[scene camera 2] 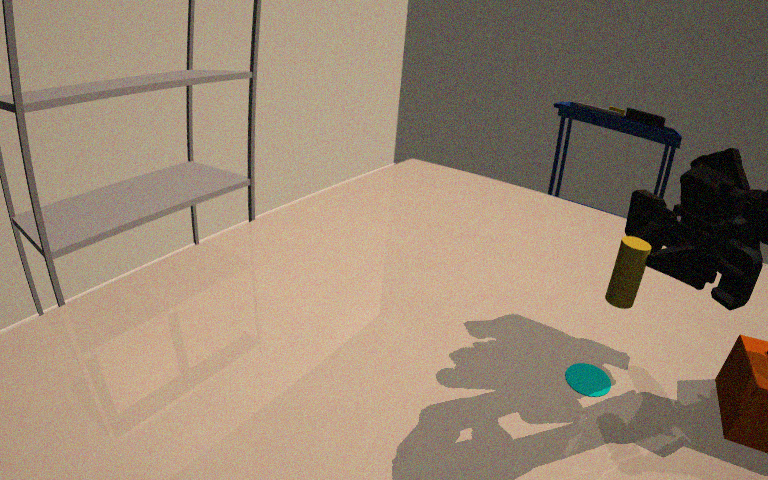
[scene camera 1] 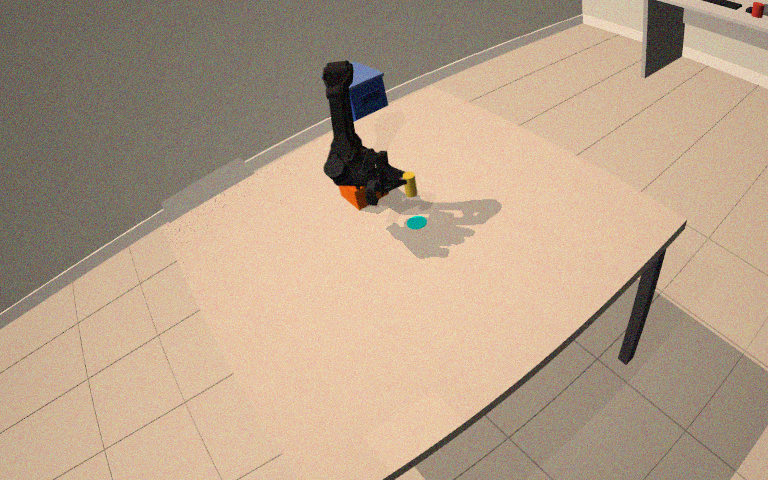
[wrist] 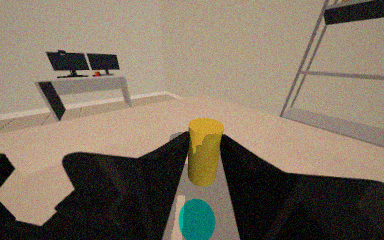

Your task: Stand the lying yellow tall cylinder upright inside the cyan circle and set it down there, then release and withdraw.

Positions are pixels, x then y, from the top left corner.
Labels:
The gripper shows in scene camera 2, in scene camera 1 (407, 178) and in the wrist view. One and the same spot on the gripper: (wrist: 108, 190) is (scene camera 2: 703, 249).

